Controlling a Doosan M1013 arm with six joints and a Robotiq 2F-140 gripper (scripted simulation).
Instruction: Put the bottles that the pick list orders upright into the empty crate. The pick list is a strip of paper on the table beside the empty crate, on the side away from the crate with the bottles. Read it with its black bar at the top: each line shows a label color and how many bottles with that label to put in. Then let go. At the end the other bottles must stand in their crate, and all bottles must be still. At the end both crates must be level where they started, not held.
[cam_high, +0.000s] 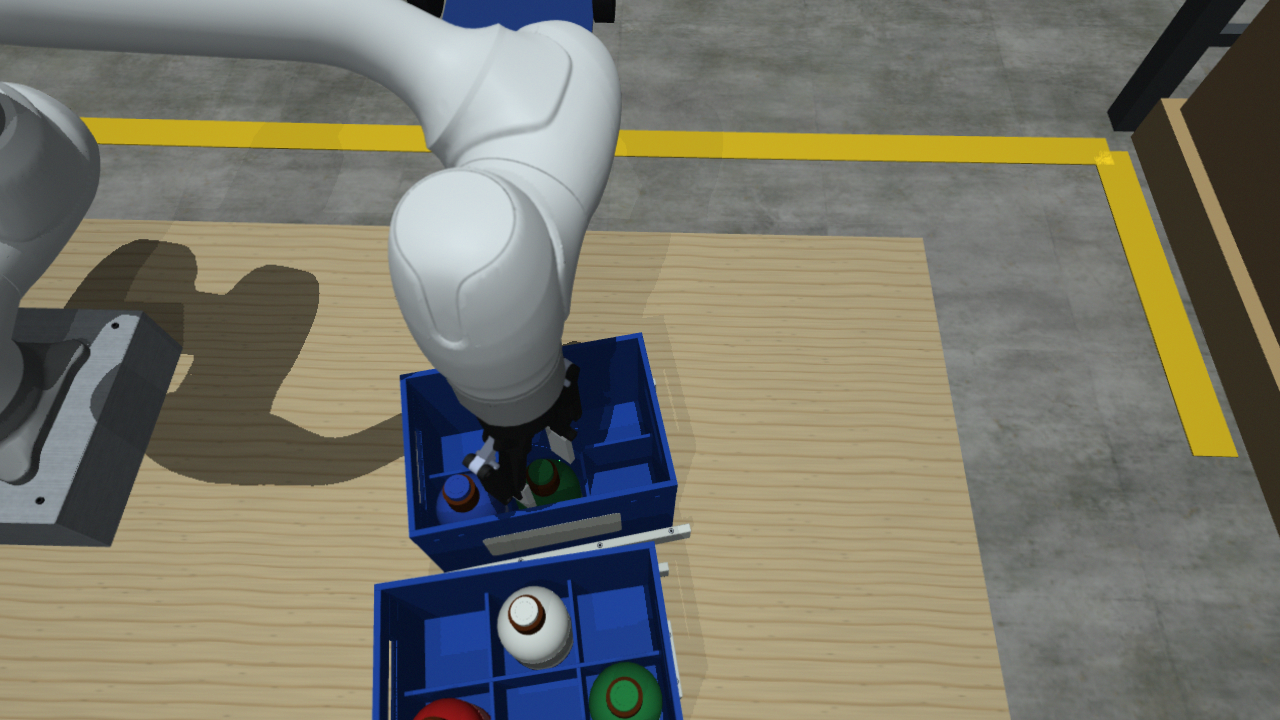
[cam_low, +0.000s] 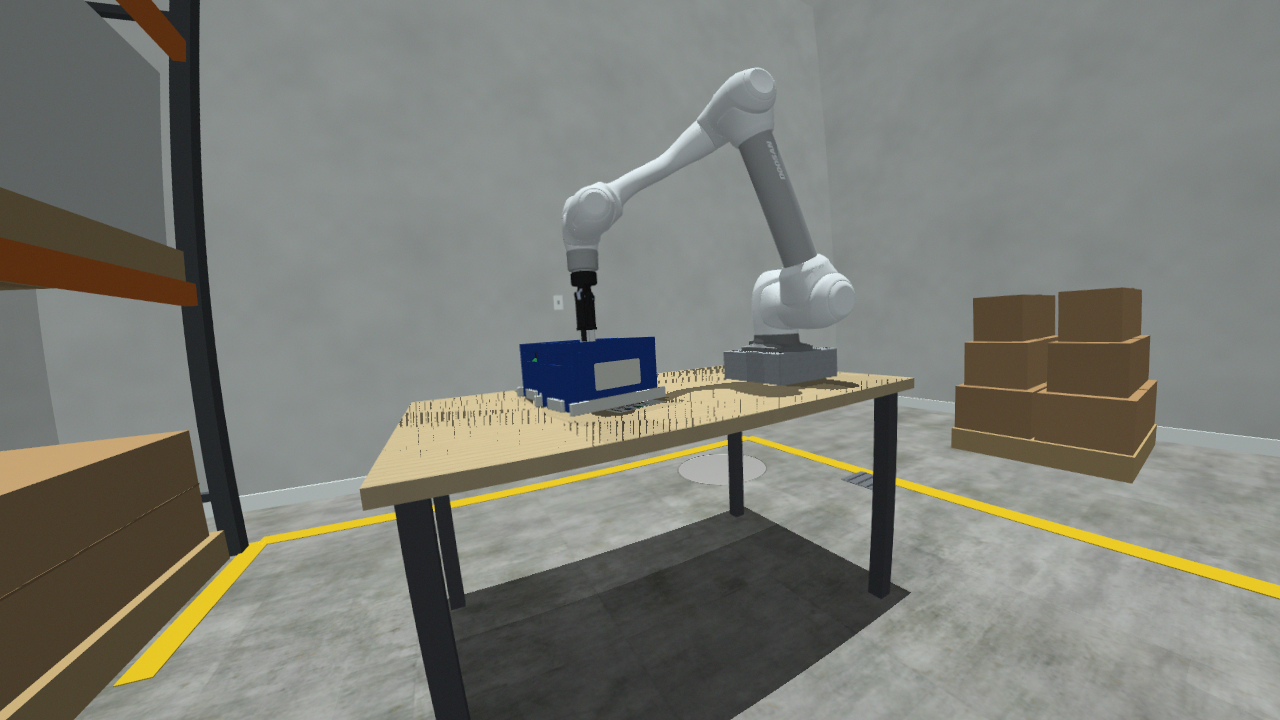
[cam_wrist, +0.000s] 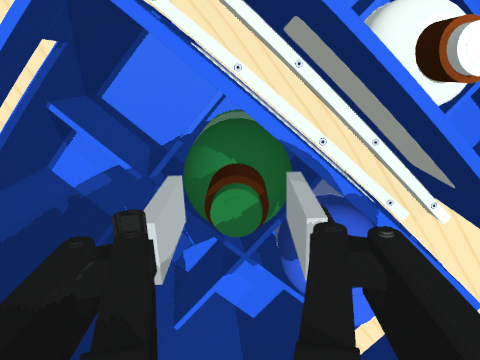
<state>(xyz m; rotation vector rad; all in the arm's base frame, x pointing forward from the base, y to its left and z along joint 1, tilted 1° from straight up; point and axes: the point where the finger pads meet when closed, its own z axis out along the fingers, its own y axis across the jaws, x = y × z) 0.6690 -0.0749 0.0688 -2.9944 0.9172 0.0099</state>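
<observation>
Right now the blue bottle is 90 mm behind my hand, 20 mm to the right of it and 80 mm below it. Also, from my hand: pick list (60 mm behind, 170 mm to the left, 170 mm below); white bottle (140 mm to the right, 80 mm below); red bottle (80 mm behind, 250 mm to the right, 80 mm below).
</observation>
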